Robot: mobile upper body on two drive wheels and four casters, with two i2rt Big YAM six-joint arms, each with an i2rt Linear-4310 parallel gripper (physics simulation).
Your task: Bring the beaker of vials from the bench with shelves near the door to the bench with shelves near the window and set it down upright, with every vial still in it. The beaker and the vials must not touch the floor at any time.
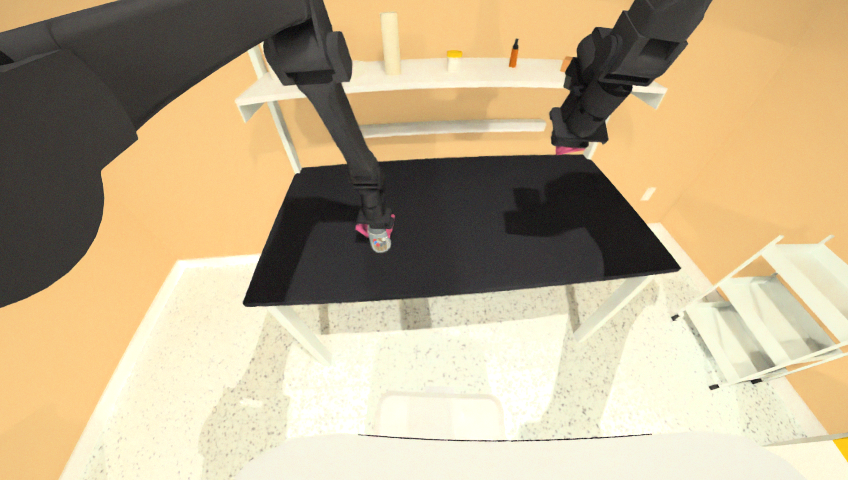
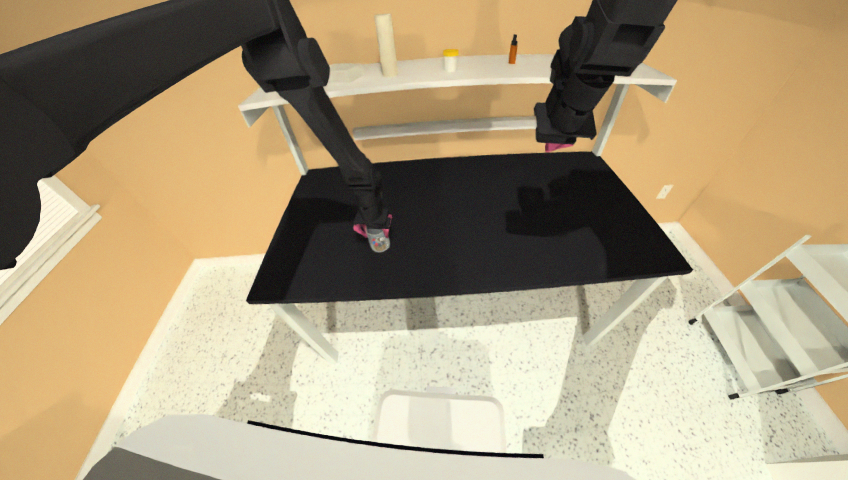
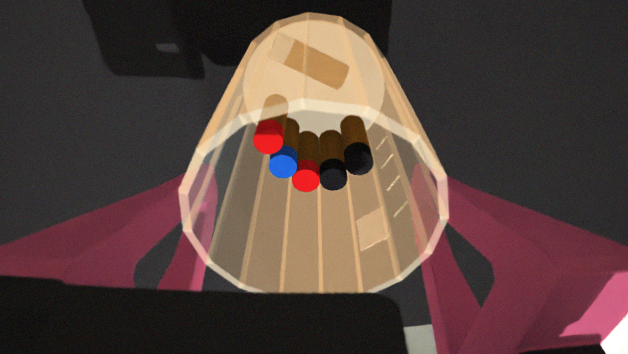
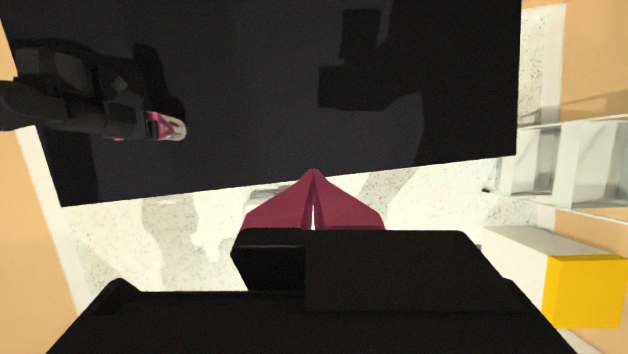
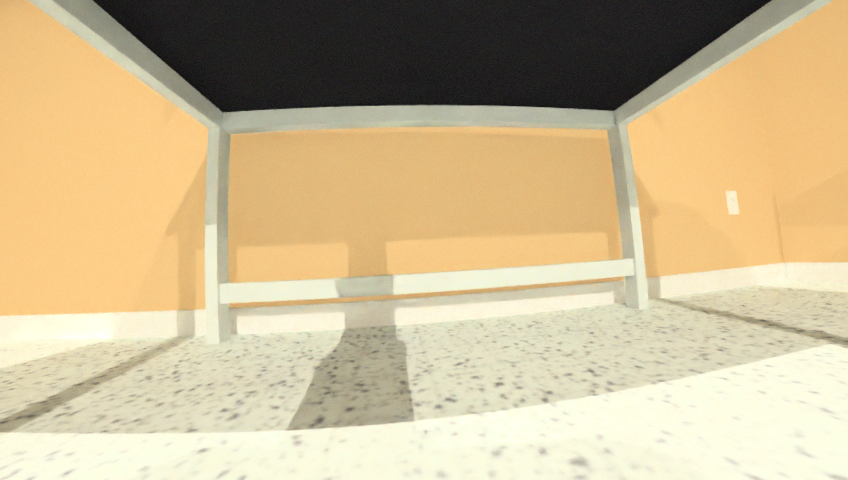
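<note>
The clear beaker (image 1: 379,248) (image 2: 378,247) (image 3: 320,250) (image 4: 181,129) is in my left gripper (image 1: 377,226) (image 2: 373,226) (image 3: 313,178), whose pink fingers press on its two sides. It is low over the left part of the black bench top (image 1: 476,237) (image 2: 476,237) (image 4: 260,100), close to its shadow; I cannot tell whether its base touches. Several brown vials (image 3: 306,178) with red, blue and black caps stand or lean inside, and one more vial (image 3: 320,65) lies across the bottom. My right gripper (image 1: 570,150) (image 2: 558,146) (image 4: 313,175) is shut and empty, raised near the back right post.
A white shelf (image 1: 416,80) (image 2: 416,77) behind the bench holds a tall cream bottle (image 1: 390,44), a yellow-lidded jar (image 1: 454,61) and an orange bottle (image 1: 513,55). A window (image 2: 44,228) is at the far left. A white cart (image 1: 737,270) stands right, and a yellow-fronted box (image 4: 582,292) lower right.
</note>
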